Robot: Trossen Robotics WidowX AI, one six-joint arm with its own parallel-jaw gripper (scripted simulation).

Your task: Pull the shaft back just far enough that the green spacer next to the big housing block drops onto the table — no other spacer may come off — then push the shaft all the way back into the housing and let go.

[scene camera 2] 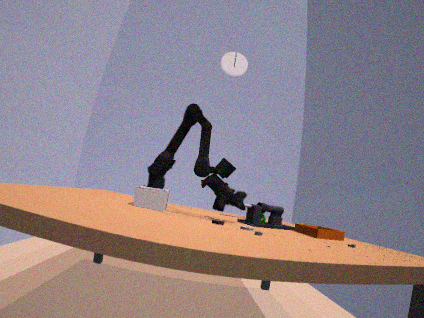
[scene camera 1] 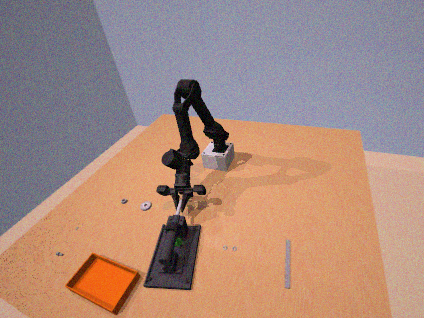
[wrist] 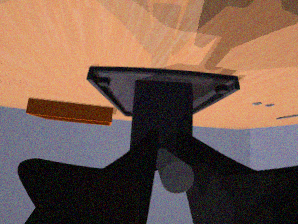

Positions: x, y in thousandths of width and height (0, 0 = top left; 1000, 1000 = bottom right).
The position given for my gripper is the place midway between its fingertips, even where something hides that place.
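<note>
An orange tray (scene camera 1: 237, 882) is visible, also in the wrist view (wrist: 156, 489). A dark baseplate (scene camera 2: 598, 675) appears in the wrist view too (wrist: 549, 444). My gripper (scene camera 1: 423, 668) is likewise seen in the wrist view (wrist: 559, 609).
</note>
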